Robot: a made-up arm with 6 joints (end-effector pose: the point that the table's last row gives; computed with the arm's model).
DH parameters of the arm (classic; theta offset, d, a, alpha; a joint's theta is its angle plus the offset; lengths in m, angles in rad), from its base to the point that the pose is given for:
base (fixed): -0.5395 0 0.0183 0
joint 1: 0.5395 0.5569 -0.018 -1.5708
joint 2: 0.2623 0 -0.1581 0
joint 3: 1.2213 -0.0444 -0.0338 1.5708
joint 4: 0 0.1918 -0.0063 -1.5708
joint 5: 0 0.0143 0.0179 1.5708
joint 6: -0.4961 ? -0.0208 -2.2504
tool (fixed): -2.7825 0.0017 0 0
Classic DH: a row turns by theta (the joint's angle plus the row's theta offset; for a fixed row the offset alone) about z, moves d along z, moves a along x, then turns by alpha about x.
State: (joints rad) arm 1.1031 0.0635 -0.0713 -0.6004 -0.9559 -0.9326
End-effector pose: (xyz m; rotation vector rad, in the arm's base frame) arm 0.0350 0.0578 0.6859 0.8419 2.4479 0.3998
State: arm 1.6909 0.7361 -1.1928 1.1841 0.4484 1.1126
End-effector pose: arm 0.0265 0.0888 0.8440 1.0357 0.1466 0.8288
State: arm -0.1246 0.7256 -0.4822 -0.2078 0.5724 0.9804
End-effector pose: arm 0.1493 -0.0711 0.6553 -0.9197 -0.4355 -0.4822
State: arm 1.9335 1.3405 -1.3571 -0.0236 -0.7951 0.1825
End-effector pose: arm -0.0402 0.1976 0.8264 1.0556 -2.0376 0.1617
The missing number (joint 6, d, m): 0.0666
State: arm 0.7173 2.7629 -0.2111 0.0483 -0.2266 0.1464
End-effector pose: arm 0.0124 -0.0426 0.3708 -0.9216 0.3765 1.5604
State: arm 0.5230 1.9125 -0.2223 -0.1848 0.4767 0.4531
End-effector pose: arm 0.0954 -0.0004 0.4355 -0.9864 0.3202 1.2429
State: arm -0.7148 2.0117 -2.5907 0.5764 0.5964 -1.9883
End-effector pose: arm 0.2211 -0.1746 0.8157 -2.7522 -0.8746 1.0167
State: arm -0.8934 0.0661 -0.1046 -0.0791 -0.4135 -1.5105
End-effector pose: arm 0.0623 -0.0855 0.6789 2.9659 0.0716 -0.6658
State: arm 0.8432 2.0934 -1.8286 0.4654 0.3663 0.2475
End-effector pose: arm 0.2617 0.2383 0.6528 -0.3273 -1.0235 0.5538
